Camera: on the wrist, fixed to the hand. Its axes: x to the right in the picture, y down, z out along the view.
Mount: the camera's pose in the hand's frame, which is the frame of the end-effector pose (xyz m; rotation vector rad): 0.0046 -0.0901 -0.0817 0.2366 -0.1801 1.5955
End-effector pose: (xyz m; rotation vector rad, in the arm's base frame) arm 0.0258 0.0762 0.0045 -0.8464 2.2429 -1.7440
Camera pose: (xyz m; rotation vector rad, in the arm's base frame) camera 0.0132 0.1282 0.1138 0.7132 1.5320 -0.9325
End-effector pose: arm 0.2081 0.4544 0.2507 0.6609 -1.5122 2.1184
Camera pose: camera 0.2497 0.5592 0.2966 0.3451 1.1942 -1.7929
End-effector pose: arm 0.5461 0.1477 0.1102 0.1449 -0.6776 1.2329
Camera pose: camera 0.6607 0.1570 0.0702 -0.1493 -0.7833 2.8573
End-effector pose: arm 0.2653 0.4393 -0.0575 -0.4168 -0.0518 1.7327
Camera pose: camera 0.3743 0.4467 -0.1112 0.0418 -0.4269 -2.9318
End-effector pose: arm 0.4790 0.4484 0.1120 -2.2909 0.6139 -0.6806
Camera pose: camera 0.4541 0.4688 0.2294 -1.0091 1.7520 0.2448
